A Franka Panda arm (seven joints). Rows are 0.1 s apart.
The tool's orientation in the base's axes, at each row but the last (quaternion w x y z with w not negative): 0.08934 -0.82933 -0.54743 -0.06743; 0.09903 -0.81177 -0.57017 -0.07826; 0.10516 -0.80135 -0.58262 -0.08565; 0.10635 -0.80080 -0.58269 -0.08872; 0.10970 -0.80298 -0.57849 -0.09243; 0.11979 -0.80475 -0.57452 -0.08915; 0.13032 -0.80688 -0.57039 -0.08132; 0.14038 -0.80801 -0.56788 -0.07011; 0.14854 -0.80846 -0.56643 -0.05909; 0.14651 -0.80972 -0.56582 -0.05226
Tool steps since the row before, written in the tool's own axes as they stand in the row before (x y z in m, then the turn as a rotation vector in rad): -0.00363 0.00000 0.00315 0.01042 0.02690 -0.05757; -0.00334 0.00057 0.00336 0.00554 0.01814 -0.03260; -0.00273 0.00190 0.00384 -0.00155 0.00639 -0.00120; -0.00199 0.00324 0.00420 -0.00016 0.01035 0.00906; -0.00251 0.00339 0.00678 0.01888 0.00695 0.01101; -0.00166 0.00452 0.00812 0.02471 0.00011 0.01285; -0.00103 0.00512 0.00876 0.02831 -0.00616 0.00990; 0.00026 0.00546 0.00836 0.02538 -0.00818 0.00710; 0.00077 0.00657 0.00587 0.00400 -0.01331 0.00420; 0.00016 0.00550 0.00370 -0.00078 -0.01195 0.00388
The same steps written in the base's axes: -0.00138 -0.00255 -0.00383 0.02802 -0.01379 0.05631; -0.00054 -0.00239 -0.00410 0.01848 -0.00910 0.03159; 0.00103 -0.00204 -0.00454 0.00559 -0.00365 0.00031; 0.00255 -0.00164 -0.00479 0.00997 -0.00075 -0.00945; 0.00258 -0.00140 -0.00743 0.01276 0.01814 -0.00584; 0.00379 -0.00051 -0.00863 0.00818 0.02608 -0.00534; 0.00432 0.00011 -0.00924 0.00354 0.03040 -0.00078; 0.00482 0.00107 -0.00868 0.00077 0.02755 0.00138; 0.00598 0.00043 -0.00650 -0.01132 0.00907 -0.00062; 0.00488 -0.00050 -0.00446 -0.01172 0.00423 -0.00176
